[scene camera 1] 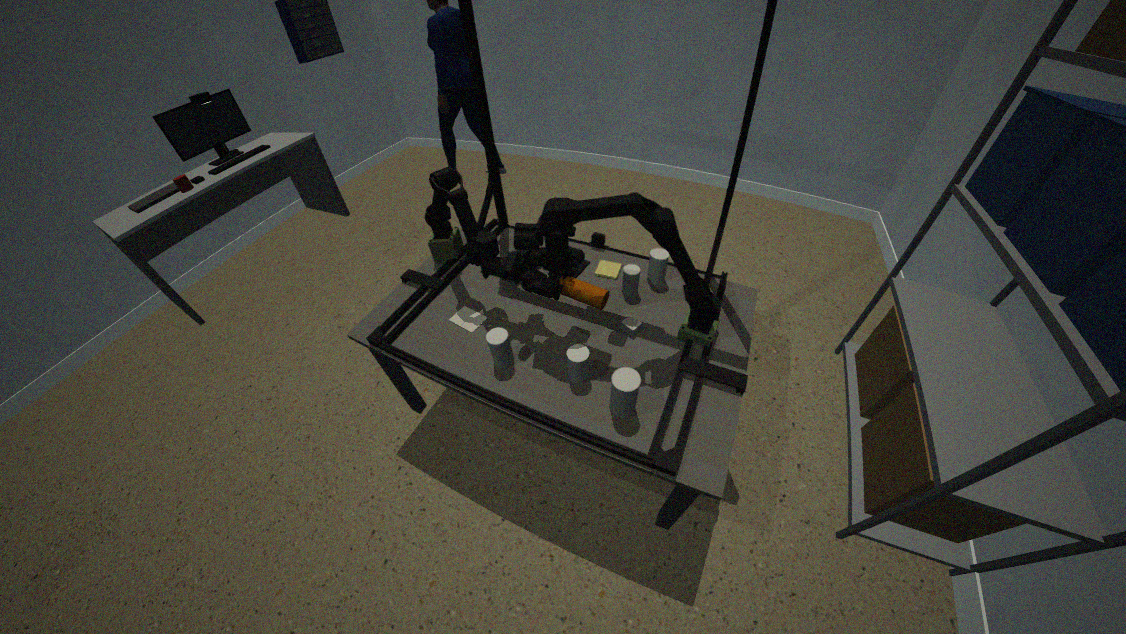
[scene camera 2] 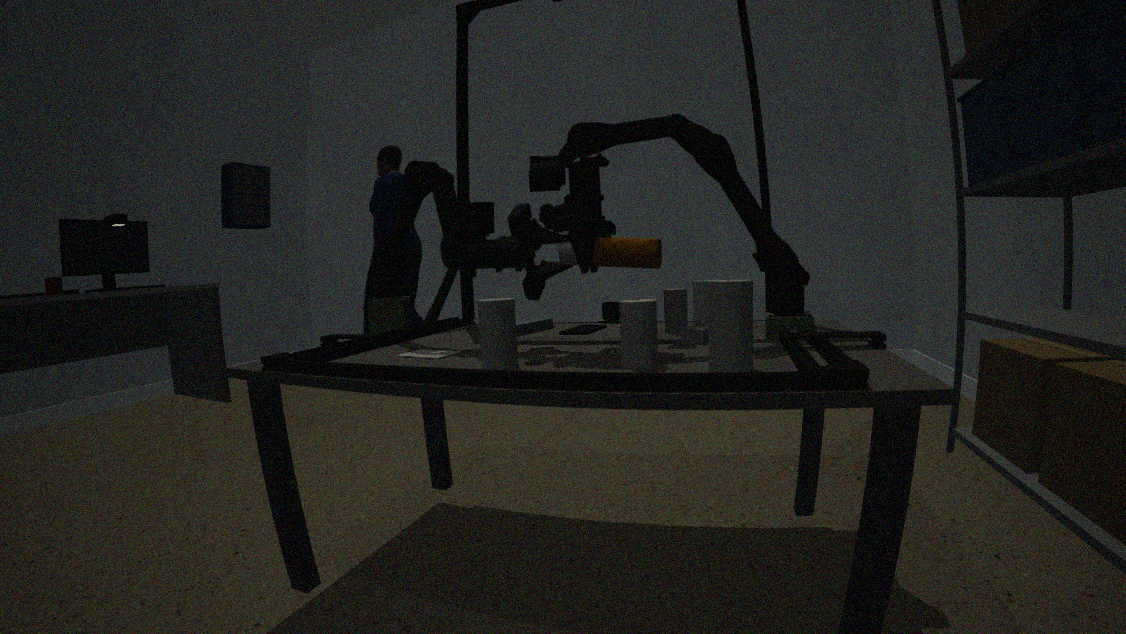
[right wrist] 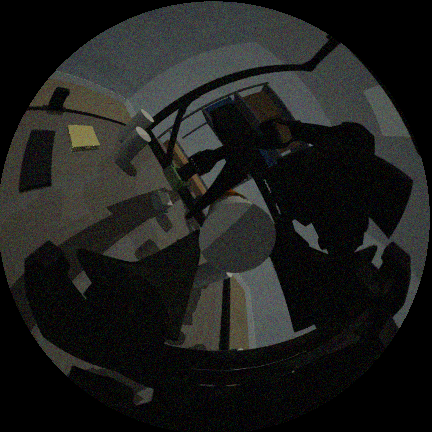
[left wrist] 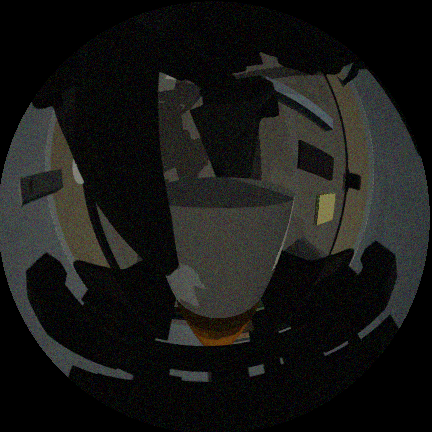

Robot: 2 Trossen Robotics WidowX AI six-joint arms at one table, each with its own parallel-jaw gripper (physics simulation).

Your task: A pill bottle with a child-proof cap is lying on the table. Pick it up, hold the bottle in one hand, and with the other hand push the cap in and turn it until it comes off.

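The orange pill bottle point(scene camera 1: 586, 292) point(scene camera 2: 629, 252) point(left wrist: 217, 332) is held level in the air above the table point(scene camera 1: 435, 327). Its pale cap point(scene camera 2: 566, 253) point(left wrist: 229, 241) point(right wrist: 238, 238) points toward the right arm. My left gripper point(scene camera 1: 559, 278) point(scene camera 2: 586, 254) point(left wrist: 214, 240) comes down from above and is shut on the bottle's body just behind the cap. My right gripper point(scene camera 1: 533, 274) point(scene camera 2: 557, 257) point(right wrist: 234, 235) reaches in level and is shut on the cap, one finger on each side. In the right wrist view I see the cap's round end face and a sliver of orange behind it.
Several white cylinders stand on the table, three near the front edge point(scene camera 1: 498, 340) point(scene camera 1: 577, 355) point(scene camera 1: 626, 384) and two at the back point(scene camera 1: 631, 273) point(scene camera 1: 659, 258). A yellow pad point(scene camera 1: 608, 268) point(right wrist: 82, 137) and a white paper point(scene camera 1: 462, 322) lie flat. A person point(scene camera 1: 456, 82) stands behind the table.
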